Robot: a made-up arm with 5 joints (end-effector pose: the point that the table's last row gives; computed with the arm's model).
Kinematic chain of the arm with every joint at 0, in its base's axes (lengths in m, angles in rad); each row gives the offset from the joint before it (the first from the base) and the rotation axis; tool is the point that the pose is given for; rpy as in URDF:
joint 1: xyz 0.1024 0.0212 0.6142 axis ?
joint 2: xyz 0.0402 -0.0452 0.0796 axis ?
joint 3: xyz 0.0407 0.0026 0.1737 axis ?
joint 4: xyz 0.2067 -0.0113 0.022 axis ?
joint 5: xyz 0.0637 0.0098 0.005 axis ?
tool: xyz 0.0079 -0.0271 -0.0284 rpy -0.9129 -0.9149 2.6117
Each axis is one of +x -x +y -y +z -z.
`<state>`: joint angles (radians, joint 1 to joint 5).
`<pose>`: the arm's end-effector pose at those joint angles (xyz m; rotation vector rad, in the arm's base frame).
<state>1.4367 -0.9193 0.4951 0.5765 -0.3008</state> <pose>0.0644 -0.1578 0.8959 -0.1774 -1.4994 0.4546</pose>
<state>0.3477 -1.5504 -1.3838 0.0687 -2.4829</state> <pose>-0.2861 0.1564 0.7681 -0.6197 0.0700 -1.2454</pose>
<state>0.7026 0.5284 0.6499 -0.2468 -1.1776</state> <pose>0.2980 -0.1814 0.5648 0.7204 -1.9019 -0.2151</pose>
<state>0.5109 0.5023 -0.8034 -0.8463 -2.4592</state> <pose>0.4233 -0.1646 0.9781 -0.7920 1.7875 -0.5147</pose>
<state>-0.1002 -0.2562 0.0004 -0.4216 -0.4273</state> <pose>0.4124 -0.0049 0.9656 0.5131 -2.0930 2.0944</pose>
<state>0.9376 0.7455 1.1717 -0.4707 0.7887</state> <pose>0.1249 -0.1502 0.5214 1.4851 -0.2790 0.6741</pose>
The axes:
joint 1: -z
joint 2: +y
joint 3: +y
joint 4: +y
joint 5: -x

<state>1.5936 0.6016 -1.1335 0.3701 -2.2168</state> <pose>0.0880 -0.3882 0.9497 0.7811 2.7270 -0.1480</pose>
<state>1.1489 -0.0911 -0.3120 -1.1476 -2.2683</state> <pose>0.1984 -0.2047 1.0434 -0.1559 1.7606 -1.4070</pose>
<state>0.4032 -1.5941 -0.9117 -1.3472 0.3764</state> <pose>-0.2743 0.0952 0.7974 2.1104 0.3081 -0.0093</pose>
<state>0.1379 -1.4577 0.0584 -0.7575 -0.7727</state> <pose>-0.0277 -0.0048 1.0399 0.6797 1.3646 -1.5328</pose>
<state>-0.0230 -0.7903 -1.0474 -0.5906 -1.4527</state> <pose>-0.0651 -0.0017 1.1045 0.0800 0.8740 -1.1152</pose>
